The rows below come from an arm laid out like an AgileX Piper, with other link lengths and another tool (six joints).
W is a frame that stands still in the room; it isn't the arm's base.
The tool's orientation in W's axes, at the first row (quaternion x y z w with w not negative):
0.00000 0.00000 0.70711 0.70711
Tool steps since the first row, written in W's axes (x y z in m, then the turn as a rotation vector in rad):
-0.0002 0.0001 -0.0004 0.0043 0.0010 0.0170
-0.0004 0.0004 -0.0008 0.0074 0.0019 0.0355
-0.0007 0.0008 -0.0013 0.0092 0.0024 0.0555
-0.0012 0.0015 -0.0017 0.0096 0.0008 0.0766
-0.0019 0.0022 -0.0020 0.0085 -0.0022 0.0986
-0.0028 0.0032 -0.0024 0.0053 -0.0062 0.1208
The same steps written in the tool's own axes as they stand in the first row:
0.0001 0.0002 -0.0004 0.0010 -0.0043 0.0170
0.0004 0.0004 -0.0008 0.0019 -0.0074 0.0355
0.0008 0.0007 -0.0013 0.0024 -0.0092 0.0555
0.0015 0.0012 -0.0017 0.0008 -0.0096 0.0766
0.0022 0.0019 -0.0020 -0.0022 -0.0085 0.0986
0.0032 0.0028 -0.0024 -0.0062 -0.0053 0.1208

